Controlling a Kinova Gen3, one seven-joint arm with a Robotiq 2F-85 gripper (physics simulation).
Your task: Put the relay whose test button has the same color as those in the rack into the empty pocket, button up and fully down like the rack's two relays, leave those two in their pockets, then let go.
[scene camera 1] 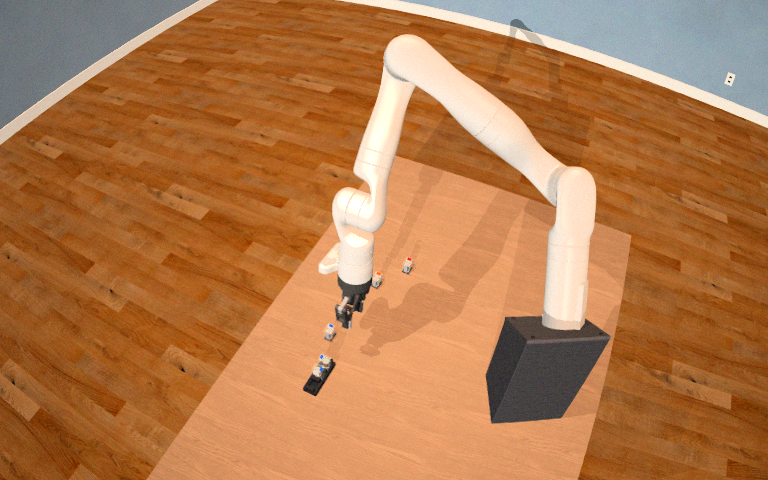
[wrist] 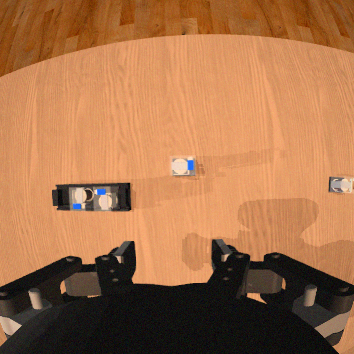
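Pixels of known places: gripper, fingertip midpoint: (scene camera 1: pixel 352 319) (wrist: pixel 173 253); arm's base at its link origin: (scene camera 1: pixel 562 324).
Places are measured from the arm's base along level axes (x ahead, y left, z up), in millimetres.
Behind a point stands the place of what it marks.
A loose pale relay with a blue button (scene camera 1: pixel 330 332) {y 81, x 518, z -243 mm} (wrist: pixel 181 166) {y 71, x 524, z -243 mm} stands upright on the table, apart from the rack. The black rack (scene camera 1: pixel 310 388) {y 241, x 486, z -262 mm} (wrist: pixel 128 197) {y 140, x 489, z -282 mm} holds two relays with blue buttons, one relay (scene camera 1: pixel 325 361) {y 166, x 484, z -239 mm} and another relay (scene camera 1: pixel 317 372) {y 202, x 487, z -243 mm}; both also show in the wrist view. In the scene view the empty pocket is at the rack's near end. My gripper (scene camera 1: pixel 346 324) {y 74, x 458, z -158 mm} (wrist: pixel 173 253) {y 74, x 458, z -158 mm} is open and empty, pointing down above the table. In the wrist view the loose blue-button relay lies ahead of the fingertips, between their lines, and the rack is ahead to the left.
A relay with an orange button (scene camera 1: pixel 377 279) {y -132, x 493, z -244 mm} and a relay with a red button (scene camera 1: pixel 407 264) {y -218, x 444, z -243 mm} stand farther back on the table (scene camera 1: pixel 441 396) {y 105, x 202, z -286 mm}. Another relay (wrist: pixel 341 185) {y -129, x 499, z -246 mm} shows at the right edge of the wrist view, its button colour unclear. The dark arm base (scene camera 1: pixel 543 373) {y 98, x 0, z -55 mm} stands at the right.
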